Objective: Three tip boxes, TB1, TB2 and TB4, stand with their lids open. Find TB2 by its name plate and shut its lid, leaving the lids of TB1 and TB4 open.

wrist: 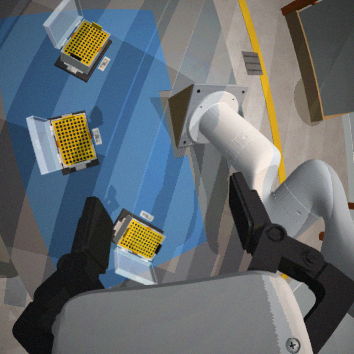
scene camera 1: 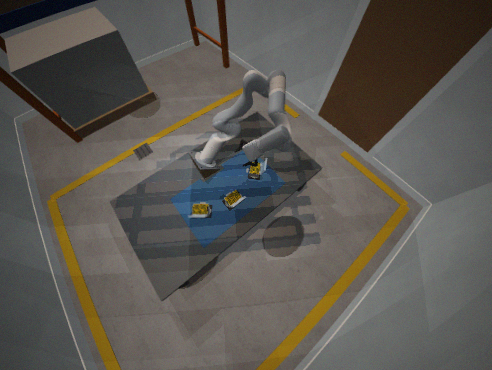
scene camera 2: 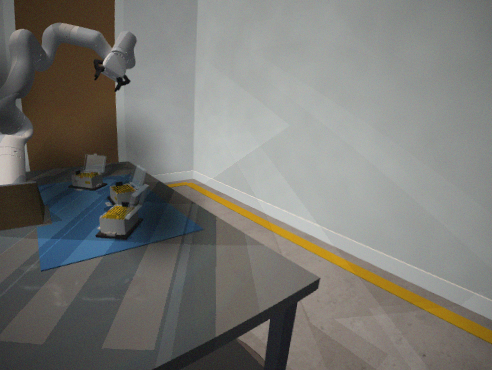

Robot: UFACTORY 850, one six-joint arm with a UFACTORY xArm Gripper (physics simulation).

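Three white tip boxes with yellow racks stand with clear lids open: one (scene camera 1: pixel 201 209) (scene camera 2: pixel 117 220) (wrist: pixel 86 44) at the top left in the wrist view, one (scene camera 1: pixel 233 198) (scene camera 2: pixel 122 192) (wrist: pixel 74 140) in the middle of the row, and one (scene camera 1: pixel 254 171) (scene camera 2: pixel 87 180) (wrist: pixel 140 240) at the bottom in the wrist view. Each has a small name plate beside it; the lettering is too small to read surely, so I cannot tell which is TB2. My gripper (scene camera 1: pixel 251 163) (scene camera 2: pixel 107 84) (wrist: pixel 165 198) is open and empty, high above the table, touching no box.
The boxes stand on a blue mat (scene camera 1: pixel 205 235) (scene camera 2: pixel 65 250) (wrist: pixel 135 165) on the grey table (scene camera 1: pixel 150 250) (scene camera 2: pixel 240 265). The arm's base (scene camera 1: pixel 205 159) (wrist: pixel 215 115) stands beside the mat. The bottom box's lid (wrist: pixel 134 266) is partly near my gripper's housing in the wrist view.
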